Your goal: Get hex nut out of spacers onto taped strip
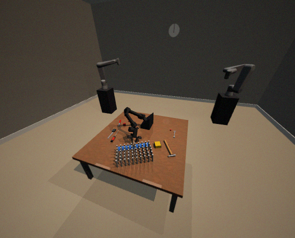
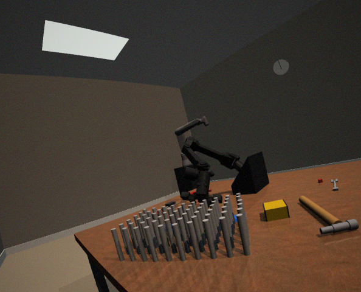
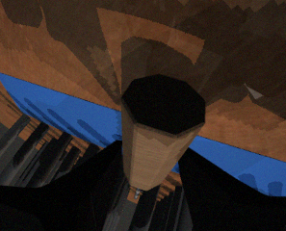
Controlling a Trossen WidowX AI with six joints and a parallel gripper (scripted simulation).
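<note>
Now: the blue taped strip 40 mm ahead of my gripper tip, 10 mm to the left of it and 20 mm below it. From my gripper tip the other things lie so: yellow block (60 mm behind, 320 mm to the left); grey wrench (370 mm behind, 510 mm to the left, 20 mm below).
</note>
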